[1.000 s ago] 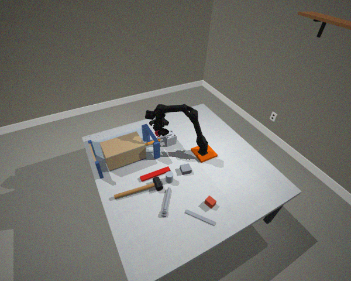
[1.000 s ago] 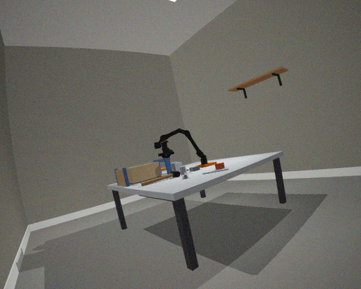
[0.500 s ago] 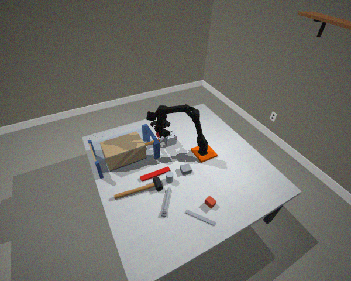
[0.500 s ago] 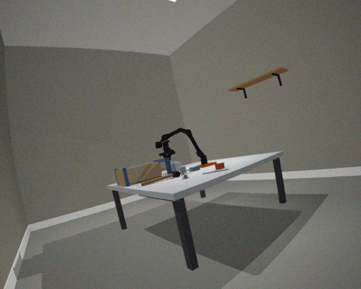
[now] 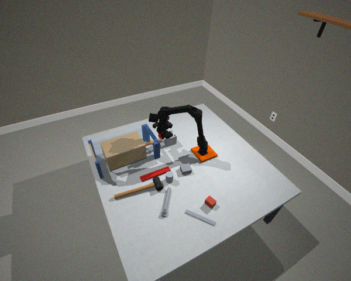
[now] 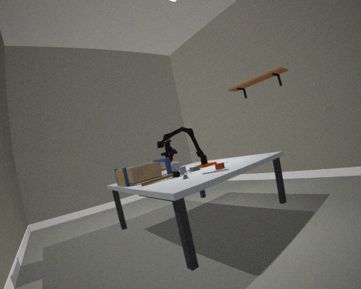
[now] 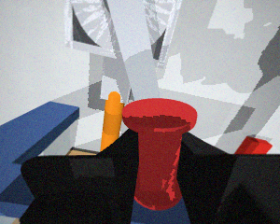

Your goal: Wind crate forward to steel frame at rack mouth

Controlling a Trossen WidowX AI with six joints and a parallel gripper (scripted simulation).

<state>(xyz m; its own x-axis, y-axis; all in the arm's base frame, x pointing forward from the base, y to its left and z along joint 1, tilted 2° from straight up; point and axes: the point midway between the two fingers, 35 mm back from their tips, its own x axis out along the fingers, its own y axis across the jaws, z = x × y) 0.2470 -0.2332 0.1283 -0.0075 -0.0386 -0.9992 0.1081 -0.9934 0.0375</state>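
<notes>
Right now my gripper tip is 40 mm past the grey crank arm, 10 mm to the left of it and 10 mm above it. Round my gripper tip: red bar: 190 mm ahead, 200 mm to the left, 110 mm below; then red knob: 20 mm above; then grey winch: 110 mm behind, 40 mm to the right, 90 mm below.
</notes>
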